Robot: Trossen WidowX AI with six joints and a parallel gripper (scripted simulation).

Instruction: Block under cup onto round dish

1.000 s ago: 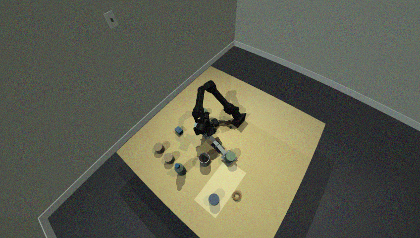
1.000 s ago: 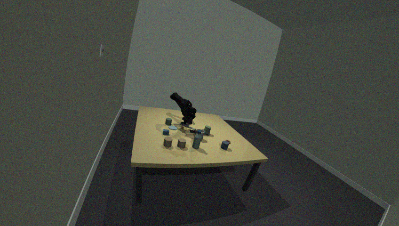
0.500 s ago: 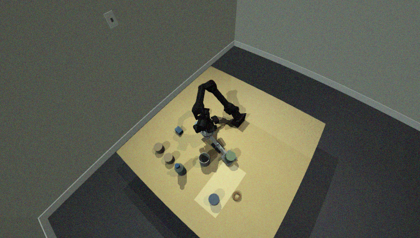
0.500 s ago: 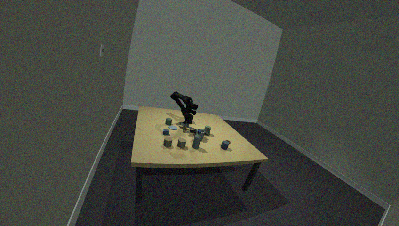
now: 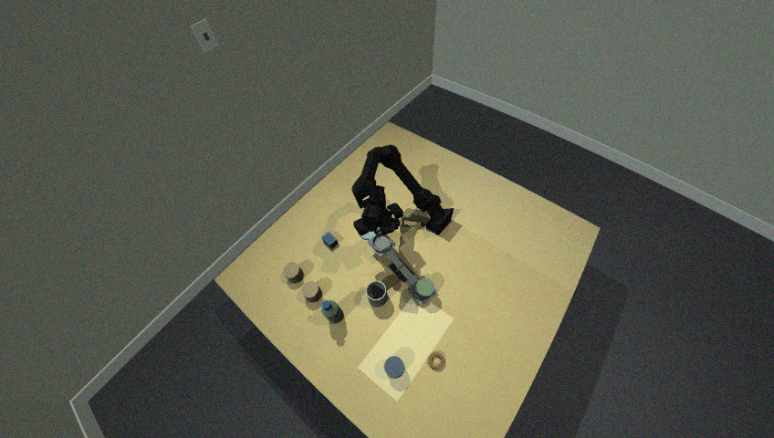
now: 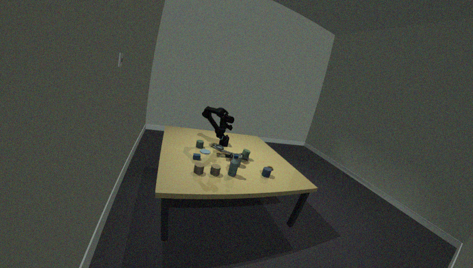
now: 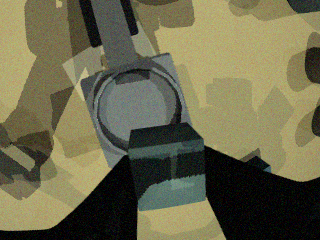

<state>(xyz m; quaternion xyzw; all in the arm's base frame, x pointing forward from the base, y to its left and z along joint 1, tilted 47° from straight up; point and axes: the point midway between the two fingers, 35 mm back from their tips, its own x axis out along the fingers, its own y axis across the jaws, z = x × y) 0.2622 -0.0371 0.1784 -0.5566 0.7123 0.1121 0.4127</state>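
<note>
Now: gripper tip 60 mm past the light blue round dish, 110 mm to the left of it and 170 mm above it. The rest, counted from my gripper tip: balance: 40 mm ahead, 120 mm to the left, 150 mm below; balance beam: 40 mm ahead, 120 mm to the left, 130 mm below; grey mug: 190 mm ahead, 100 mm to the left, 130 mm below.
</note>
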